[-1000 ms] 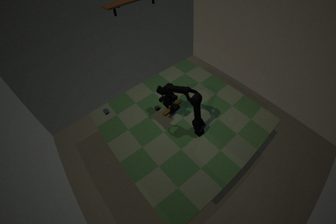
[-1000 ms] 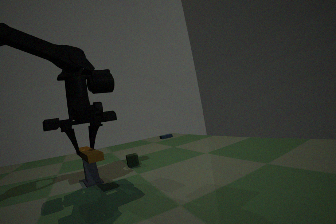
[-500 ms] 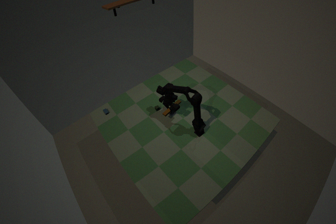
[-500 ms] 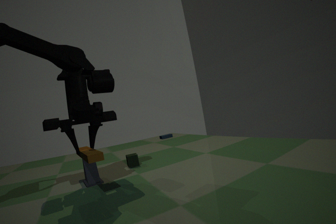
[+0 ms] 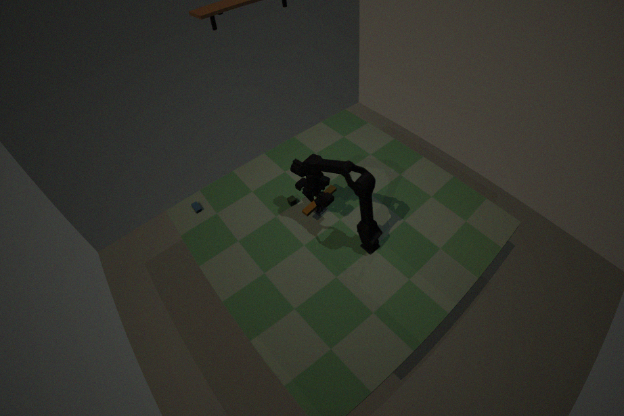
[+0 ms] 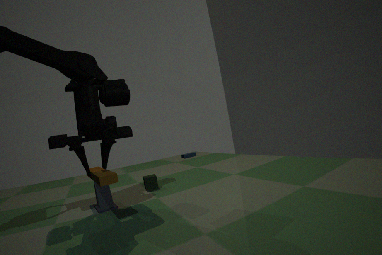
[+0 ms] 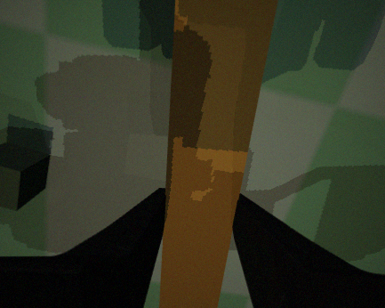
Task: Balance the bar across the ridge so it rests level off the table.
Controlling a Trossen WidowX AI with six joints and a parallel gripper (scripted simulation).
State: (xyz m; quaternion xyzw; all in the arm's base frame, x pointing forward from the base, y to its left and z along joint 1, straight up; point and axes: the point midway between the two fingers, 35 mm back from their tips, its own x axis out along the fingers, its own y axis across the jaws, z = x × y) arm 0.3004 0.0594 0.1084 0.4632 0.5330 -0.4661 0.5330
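Now: the orange bar 3 cm to the right of my gripper tip. The rest, counted from my gripper tip: dark green cube (13 cm ahead, 4 cm to the left, 6 cm below); then small blue block (44 cm ahead, 44 cm to the left, 7 cm below).
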